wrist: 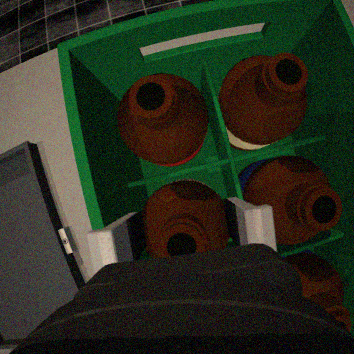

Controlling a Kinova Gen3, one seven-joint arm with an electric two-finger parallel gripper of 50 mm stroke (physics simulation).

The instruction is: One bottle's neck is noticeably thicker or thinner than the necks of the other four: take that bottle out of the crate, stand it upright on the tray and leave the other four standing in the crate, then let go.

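Frame: origin at the arm's base, x back, y right, z up, level; metres.
Seen in the pictures: gripper, fingertip midpoint: (184, 222).
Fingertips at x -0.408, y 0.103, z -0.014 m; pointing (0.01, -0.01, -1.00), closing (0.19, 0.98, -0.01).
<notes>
Pixels of each thing's top centre, then the offset from my fingertips to it. "pt": a spot on its surface instead. Level surfaces: height alone.
- green crate at a spot on its surface: (80, 135) pt dx -0.066, dy -0.036, dz +0.024 m
- bottle with a red band, top centre: (150, 95) dx -0.077, dy +0.007, dz +0.012 m
- cream band at a spot on its surface: (255, 110) pt dx -0.053, dy +0.072, dz -0.027 m
- blue band at a spot on its surface: (275, 195) pt dx +0.008, dy +0.065, dz -0.027 m
- fifth bottle at its top centre: (335, 331) dx +0.110, dy +0.073, dz +0.012 m
- dark grey tray at a spot on its surface: (30, 220) pt dx -0.038, dy -0.194, dz -0.145 m
- small pale piece at a spot on its surface: (65, 241) pt dx -0.001, dy -0.150, dz -0.136 m
- pale table top at its surface level: dz -0.151 m
A green crate (80, 135) with thin dividers holds the brown bottles. A bottle with a red band (165, 125) stands back left, one with a cream band (255, 110) back right, and one with a blue band (275, 195) middle right. Another bottle (186, 212) is middle left. A fifth bottle (325, 280) is at lower right, partly hidden by the gripper body. Which neck differs is hard to tell in this dim view. My gripper (184, 222) is open, its fingers on either side of the middle-left bottle without gripping it. The dark grey tray (30, 220) is at the left.
The crate's back wall has a long handle slot. The crate's left wall rises between the bottles and the tray. A small pale piece (65, 241) sits on the tray's right edge. A pale table top (35, 105) lies under both, and a dark tiled floor (35, 30) shows at the upper left.
</notes>
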